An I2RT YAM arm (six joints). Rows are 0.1 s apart.
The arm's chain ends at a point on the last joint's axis. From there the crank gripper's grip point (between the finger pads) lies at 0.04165 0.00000 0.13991 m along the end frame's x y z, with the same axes.
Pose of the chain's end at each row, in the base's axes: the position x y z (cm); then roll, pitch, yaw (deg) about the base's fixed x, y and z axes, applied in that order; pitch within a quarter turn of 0, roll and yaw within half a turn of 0:
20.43, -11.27, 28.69, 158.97, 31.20, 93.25
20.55, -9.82, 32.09, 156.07, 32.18, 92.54
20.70, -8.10, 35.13, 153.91, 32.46, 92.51
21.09, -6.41, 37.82, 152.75, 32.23, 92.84
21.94, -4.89, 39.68, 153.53, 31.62, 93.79
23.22, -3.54, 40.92, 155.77, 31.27, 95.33
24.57, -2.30, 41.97, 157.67, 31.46, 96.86
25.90, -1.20, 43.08, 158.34, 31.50, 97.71
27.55, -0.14, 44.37, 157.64, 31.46, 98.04
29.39, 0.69, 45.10, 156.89, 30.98, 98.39
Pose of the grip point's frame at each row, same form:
25.62, -14.18, 15.36, 158.97, 31.20, 93.25
26.37, -12.85, 19.05, 156.07, 32.18, 92.54
26.99, -11.06, 22.29, 153.91, 32.46, 92.51
27.64, -9.20, 25.08, 152.75, 32.23, 92.84
28.36, -7.49, 26.83, 153.53, 31.62, 93.79
29.22, -6.06, 27.85, 155.77, 31.27, 95.33
30.23, -4.84, 28.76, 157.67, 31.46, 96.86
31.45, -3.72, 29.82, 158.34, 31.50, 97.71
33.27, -2.56, 31.16, 157.64, 31.46, 98.04
35.27, -1.53, 31.92, 156.89, 30.98, 98.39

